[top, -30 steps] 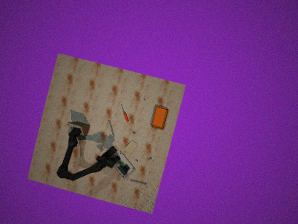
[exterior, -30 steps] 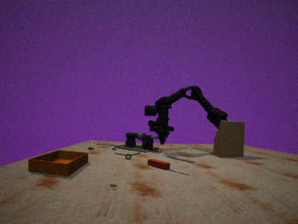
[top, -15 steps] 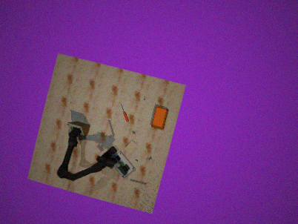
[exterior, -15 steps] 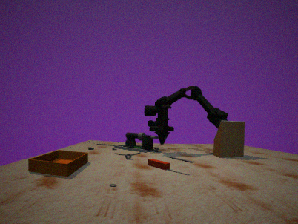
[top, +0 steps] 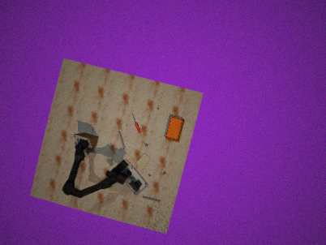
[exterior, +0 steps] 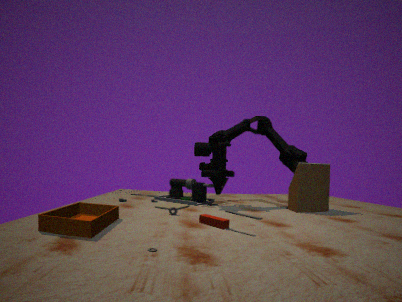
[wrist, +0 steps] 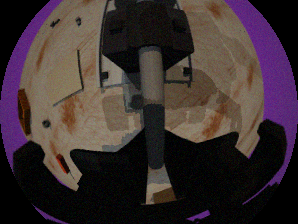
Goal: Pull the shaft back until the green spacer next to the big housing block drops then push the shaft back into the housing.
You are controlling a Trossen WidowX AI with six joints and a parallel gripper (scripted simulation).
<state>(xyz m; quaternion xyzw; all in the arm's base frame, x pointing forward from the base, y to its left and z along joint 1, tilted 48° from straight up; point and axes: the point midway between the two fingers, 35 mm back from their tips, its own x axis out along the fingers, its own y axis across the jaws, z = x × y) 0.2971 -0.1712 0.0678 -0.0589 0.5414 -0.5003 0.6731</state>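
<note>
My gripper tip is 60 mm short of the shaft, 40 mm to the left of it and 40 mm below it. From my gripper tip the other things lie so: red-handled screwdriver 50 mm ahead, 400 mm to the left, 40 mm below; green spacer 130 mm ahead, 100 mm to the right, 30 mm below; orange tray 390 mm ahead, 420 mm to the left, 30 mm below.
</note>
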